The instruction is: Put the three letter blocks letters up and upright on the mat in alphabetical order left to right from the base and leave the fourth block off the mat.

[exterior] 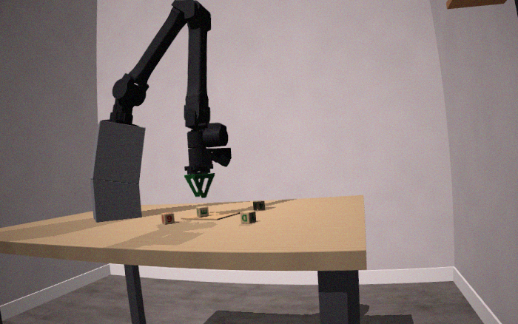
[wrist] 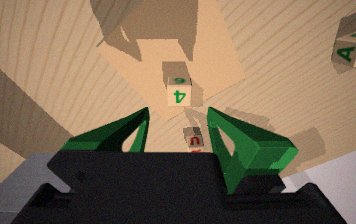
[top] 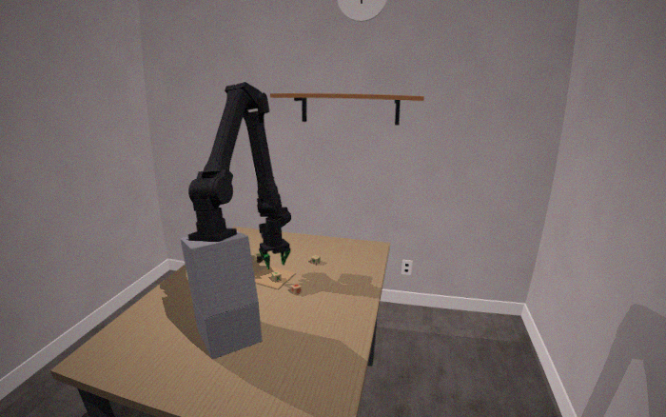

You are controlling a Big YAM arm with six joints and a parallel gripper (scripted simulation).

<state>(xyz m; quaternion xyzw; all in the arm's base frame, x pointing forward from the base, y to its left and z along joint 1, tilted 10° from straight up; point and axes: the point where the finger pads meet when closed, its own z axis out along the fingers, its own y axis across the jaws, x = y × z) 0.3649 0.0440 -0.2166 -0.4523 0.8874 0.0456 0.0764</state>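
My hand is 20 mm short of the pale mat, 30 mm to the right of it and 70 mm above it. The rest, counted from my hand: dark block 120 mm ahead, 160 mm to the left, 60 mm below; then green-lettered block 210 mm ahead, 80 mm to the right, 60 mm below.
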